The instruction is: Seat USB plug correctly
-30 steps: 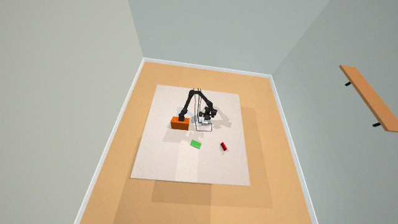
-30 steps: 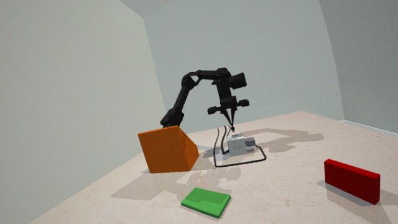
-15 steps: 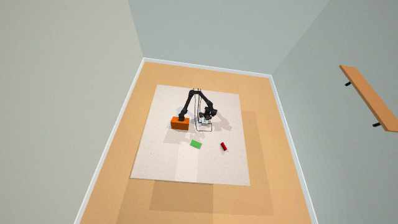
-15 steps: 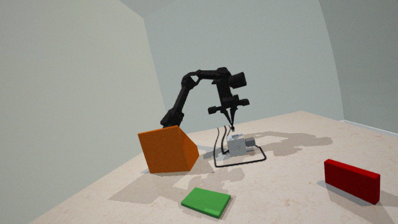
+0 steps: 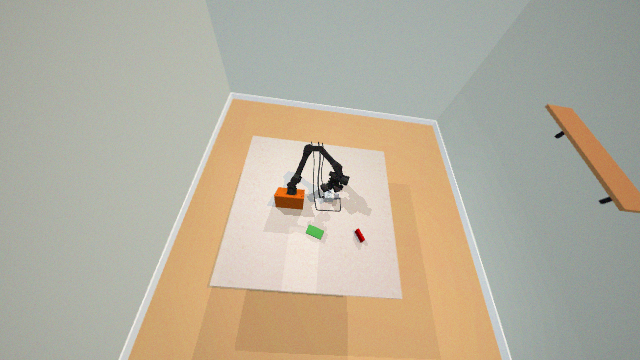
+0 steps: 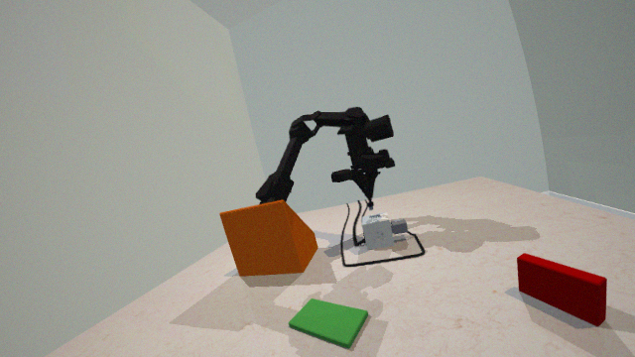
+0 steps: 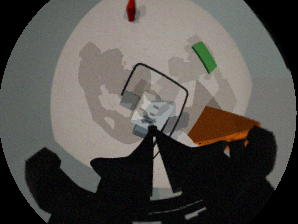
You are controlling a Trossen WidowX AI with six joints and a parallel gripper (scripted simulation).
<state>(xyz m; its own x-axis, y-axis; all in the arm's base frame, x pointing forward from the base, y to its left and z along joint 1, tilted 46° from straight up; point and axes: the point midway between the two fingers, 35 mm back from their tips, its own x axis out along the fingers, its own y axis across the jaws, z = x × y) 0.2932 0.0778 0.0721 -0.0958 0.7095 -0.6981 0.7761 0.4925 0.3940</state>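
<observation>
Right now my gripper tip is 2 cm above the black USB plug. Also, from my gripper tip: green flat tile: 6 cm behind, 32 cm to the right, 13 cm below; red block: 28 cm ahead, 30 cm to the right, 10 cm below.
</observation>
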